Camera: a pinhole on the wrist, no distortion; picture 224 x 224 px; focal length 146.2 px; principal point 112.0 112.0 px. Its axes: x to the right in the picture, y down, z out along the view. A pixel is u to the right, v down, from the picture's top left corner.
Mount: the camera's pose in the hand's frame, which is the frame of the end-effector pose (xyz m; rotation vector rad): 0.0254 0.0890 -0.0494 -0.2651 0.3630 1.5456
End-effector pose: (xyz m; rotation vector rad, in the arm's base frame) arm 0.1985 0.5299 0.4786 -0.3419 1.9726 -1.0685
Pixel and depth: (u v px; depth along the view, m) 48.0 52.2 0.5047
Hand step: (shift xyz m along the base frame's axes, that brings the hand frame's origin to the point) 0.2330 -0.3768 -0.3438
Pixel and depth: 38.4 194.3 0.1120
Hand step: 0.0921 0.0220 -0.0699
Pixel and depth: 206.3 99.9 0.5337
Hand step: 0.2676 0.1408 -0.6221
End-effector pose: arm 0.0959 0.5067 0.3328 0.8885 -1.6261 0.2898
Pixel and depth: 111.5 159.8 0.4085
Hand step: -0.4137 -0.0090 -0.0974
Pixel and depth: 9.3 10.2 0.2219
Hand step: -0.1726 -0.1841 0.1325
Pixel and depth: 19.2 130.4 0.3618
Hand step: -0.2877 -0.2238 -0.0915
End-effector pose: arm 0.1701 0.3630 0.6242 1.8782 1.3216 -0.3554
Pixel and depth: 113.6 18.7 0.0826
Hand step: 0.1467 0.0212 -0.0128
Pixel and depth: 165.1 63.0 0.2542
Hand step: 0.3223 -0.0604 -0.0496
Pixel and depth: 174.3 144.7 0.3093
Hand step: 0.3218 -0.2017 0.0424
